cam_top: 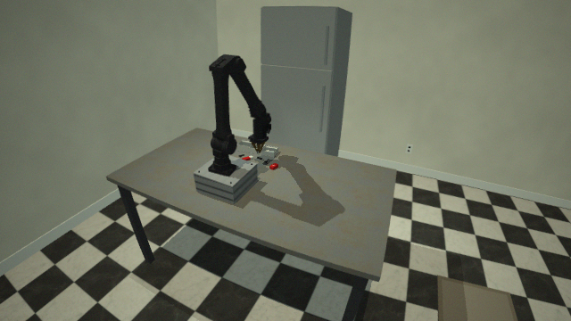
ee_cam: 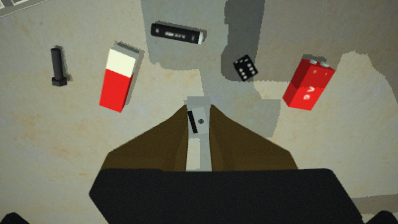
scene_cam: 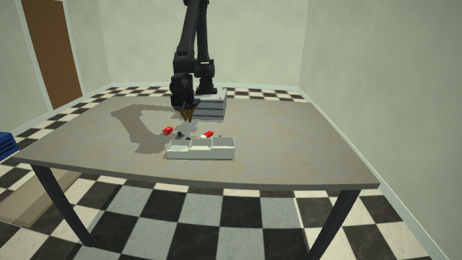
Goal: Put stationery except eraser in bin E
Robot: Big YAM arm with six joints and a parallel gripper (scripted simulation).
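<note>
My hand is 130 mm short of the joined bins, 60 mm to the right of it and 50 mm above it. The rest, counted from my hand: black AAA battery (40 mm ahead, 10 mm to the left, 70 mm below); grey pencil sharpener (right at my hand); black die (40 mm to the right, 70 mm below).
</note>
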